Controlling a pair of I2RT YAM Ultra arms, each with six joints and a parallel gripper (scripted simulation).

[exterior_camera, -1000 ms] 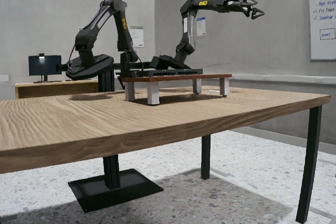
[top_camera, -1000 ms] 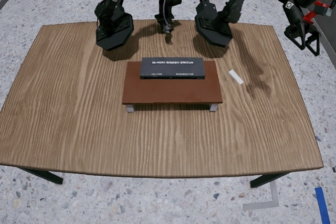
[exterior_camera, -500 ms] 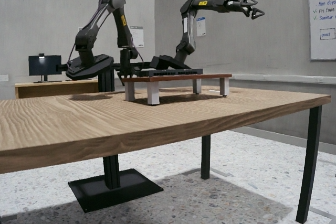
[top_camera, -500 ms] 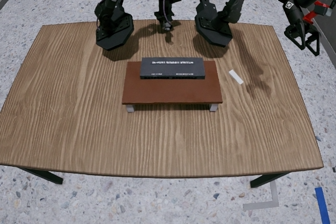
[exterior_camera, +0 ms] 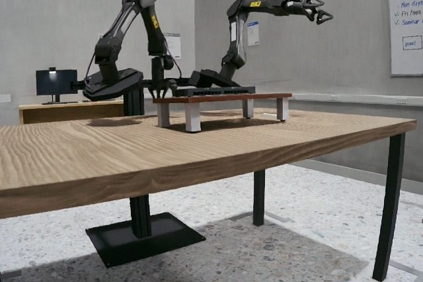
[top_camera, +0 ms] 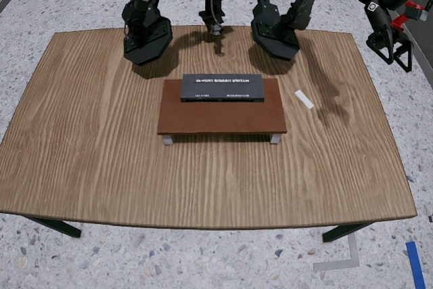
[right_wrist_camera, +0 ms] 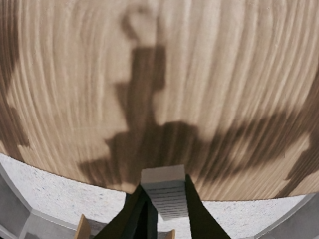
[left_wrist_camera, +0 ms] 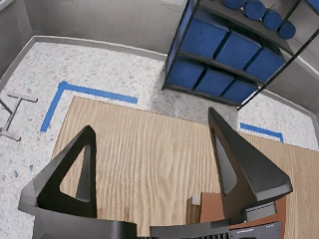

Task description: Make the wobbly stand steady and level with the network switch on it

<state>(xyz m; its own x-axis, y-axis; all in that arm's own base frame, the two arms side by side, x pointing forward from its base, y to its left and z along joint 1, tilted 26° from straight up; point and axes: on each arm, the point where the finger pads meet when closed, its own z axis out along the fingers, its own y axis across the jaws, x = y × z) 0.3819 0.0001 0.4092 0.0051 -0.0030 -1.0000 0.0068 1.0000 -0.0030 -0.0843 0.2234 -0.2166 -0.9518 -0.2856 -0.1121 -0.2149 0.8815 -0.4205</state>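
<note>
Now: the network switch 390 mm ahead of my right hand, 20 mm to the left of it and 40 mm above it. Also, from my right hand: brown stand (450 mm ahead, 20 mm to the left, 20 mm below).
</note>
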